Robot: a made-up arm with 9 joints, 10 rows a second.
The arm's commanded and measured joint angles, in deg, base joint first. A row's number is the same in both.
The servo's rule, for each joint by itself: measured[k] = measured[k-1] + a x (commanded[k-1-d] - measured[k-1]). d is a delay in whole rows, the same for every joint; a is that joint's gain. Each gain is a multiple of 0.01, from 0.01 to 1. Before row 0 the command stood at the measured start. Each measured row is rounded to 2 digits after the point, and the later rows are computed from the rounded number. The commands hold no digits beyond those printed.
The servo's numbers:
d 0
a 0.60 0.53 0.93 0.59 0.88 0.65 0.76 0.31 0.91
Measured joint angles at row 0:
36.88 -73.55 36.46 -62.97 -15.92 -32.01 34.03 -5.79 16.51
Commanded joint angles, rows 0 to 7:
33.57 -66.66 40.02 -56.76 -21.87 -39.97 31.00 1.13 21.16
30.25 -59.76 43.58 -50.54 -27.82 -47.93 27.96 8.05 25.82
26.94 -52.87 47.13 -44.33 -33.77 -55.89 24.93 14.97 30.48
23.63 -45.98 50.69 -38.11 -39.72 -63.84 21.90 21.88 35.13
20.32 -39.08 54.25 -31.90 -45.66 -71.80 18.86 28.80 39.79
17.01 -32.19 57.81 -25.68 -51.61 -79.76 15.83 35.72 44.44
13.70 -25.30 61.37 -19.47 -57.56 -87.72 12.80 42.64 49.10
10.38 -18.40 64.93 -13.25 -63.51 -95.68 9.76 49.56 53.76
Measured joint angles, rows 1 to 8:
34.89 -69.90 39.77 -59.31 -21.16 -37.18 31.73 -3.64 20.74
32.11 -64.53 43.31 -54.14 -27.02 -44.17 28.86 -0.02 25.36
29.01 -58.35 46.86 -48.35 -32.96 -51.79 25.87 4.63 30.02
25.78 -51.79 50.42 -42.31 -38.91 -59.62 22.85 9.98 34.67
22.50 -45.05 53.98 -36.17 -44.85 -67.54 19.82 15.81 39.33
19.21 -38.23 57.54 -29.98 -50.80 -75.48 16.79 21.98 43.98
15.90 -31.38 61.10 -23.78 -56.75 -83.44 13.76 28.38 48.64
12.59 -24.50 64.66 -17.57 -62.70 -91.40 10.72 34.95 53.30

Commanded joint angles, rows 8 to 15:
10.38 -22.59 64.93 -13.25 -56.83 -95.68 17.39 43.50 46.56
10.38 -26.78 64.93 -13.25 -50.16 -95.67 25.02 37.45 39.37
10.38 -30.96 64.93 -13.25 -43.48 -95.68 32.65 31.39 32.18
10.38 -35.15 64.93 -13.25 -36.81 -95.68 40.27 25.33 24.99
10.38 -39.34 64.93 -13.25 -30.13 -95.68 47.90 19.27 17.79
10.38 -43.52 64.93 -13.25 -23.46 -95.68 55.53 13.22 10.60
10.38 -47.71 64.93 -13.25 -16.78 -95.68 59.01 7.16 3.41
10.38 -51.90 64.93 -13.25 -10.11 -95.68 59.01 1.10 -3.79
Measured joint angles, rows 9 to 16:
11.26 -23.49 64.91 -15.02 -57.53 -94.18 15.79 37.60 47.17
10.73 -25.23 64.93 -13.98 -51.04 -95.15 22.80 37.55 40.07
10.52 -28.27 64.93 -13.55 -44.39 -95.49 30.29 35.64 32.89
10.44 -31.92 64.93 -13.37 -37.72 -95.61 37.87 32.44 25.70
10.40 -35.85 64.93 -13.30 -31.04 -95.66 45.49 28.36 18.50
10.39 -39.92 64.93 -13.27 -24.37 -95.67 53.12 23.67 11.31
10.38 -44.05 64.93 -13.26 -17.69 -95.68 57.60 18.55 4.12
10.38 -48.21 64.93 -13.25 -11.02 -95.68 58.67 13.14 -3.08

